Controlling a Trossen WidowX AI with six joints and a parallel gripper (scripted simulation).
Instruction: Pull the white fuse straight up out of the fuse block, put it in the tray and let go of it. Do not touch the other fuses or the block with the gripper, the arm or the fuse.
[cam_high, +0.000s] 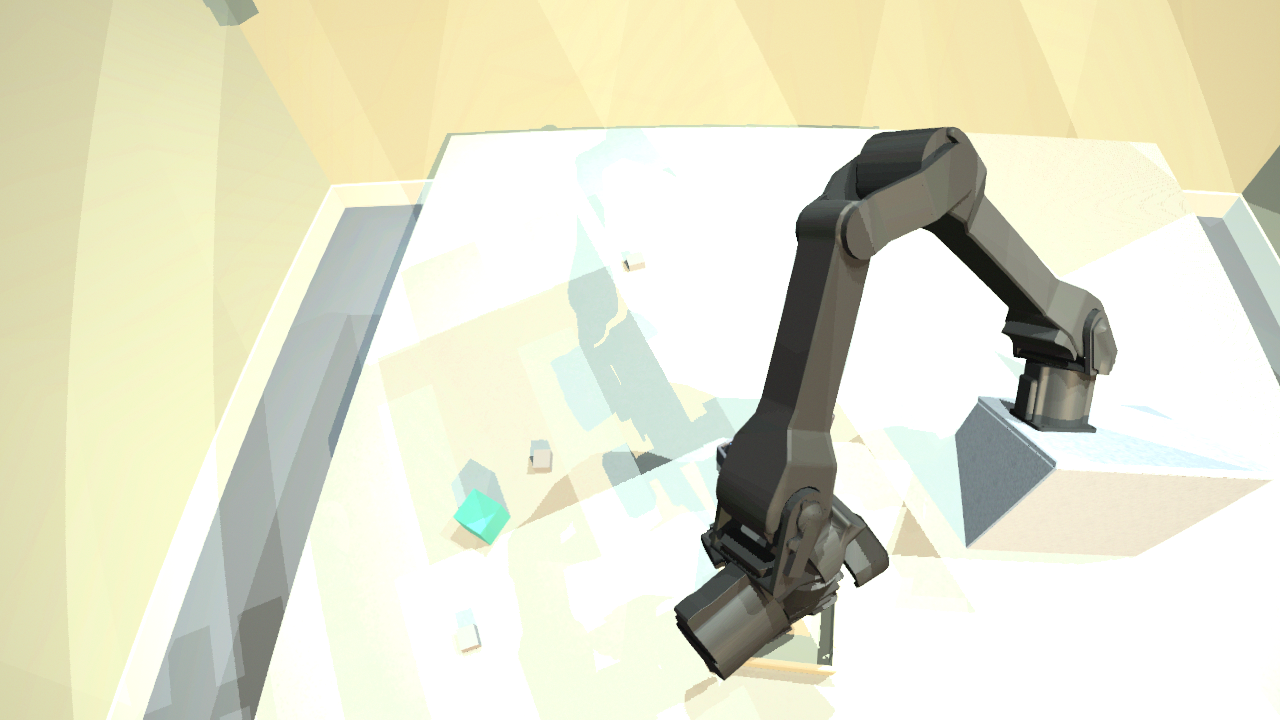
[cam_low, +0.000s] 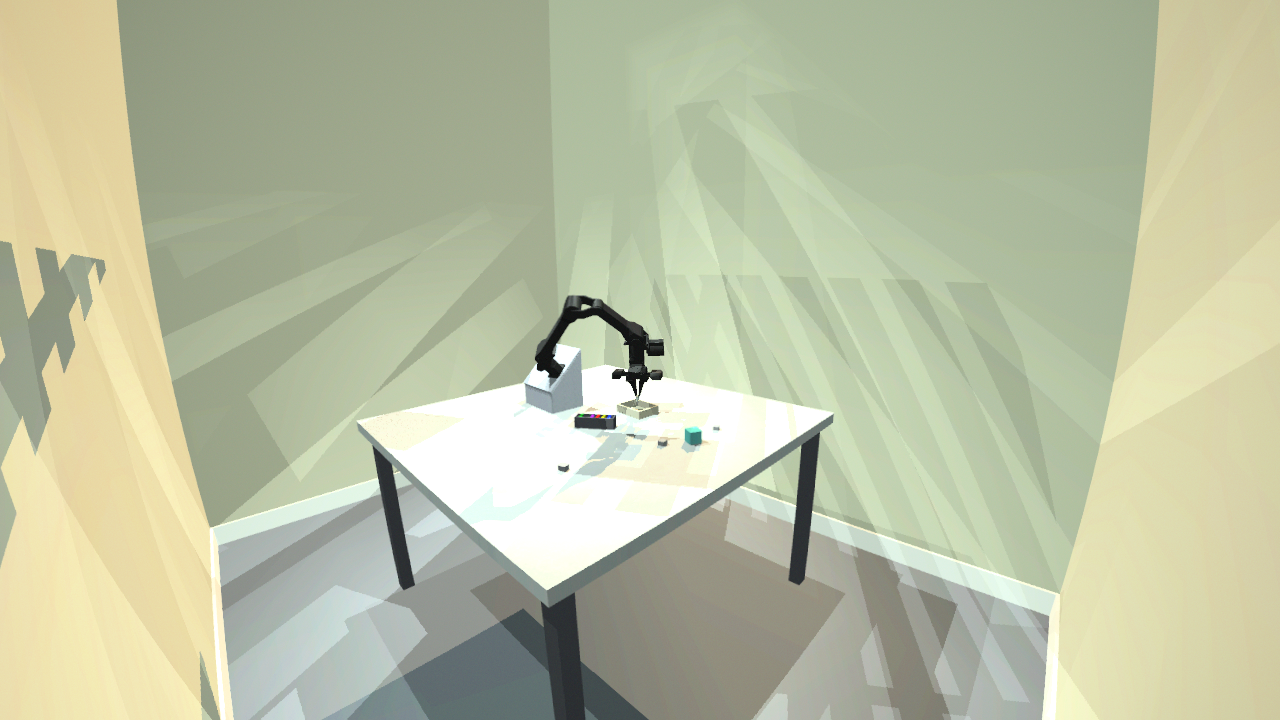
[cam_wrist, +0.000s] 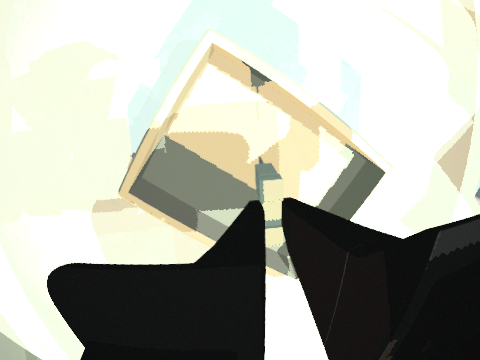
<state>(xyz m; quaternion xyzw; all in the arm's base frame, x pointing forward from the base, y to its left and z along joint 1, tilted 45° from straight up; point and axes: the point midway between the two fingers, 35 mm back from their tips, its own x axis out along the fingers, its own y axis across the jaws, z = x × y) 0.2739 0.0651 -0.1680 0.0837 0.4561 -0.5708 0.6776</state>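
My gripper tip is 1 cm above the white fuse. The rest, counted from my gripper tip: yellow fuse 2 cm ahead, 20 cm to the right, 4 cm below; then tray 6 cm below; then red fuse 21 cm to the right, 4 cm below.
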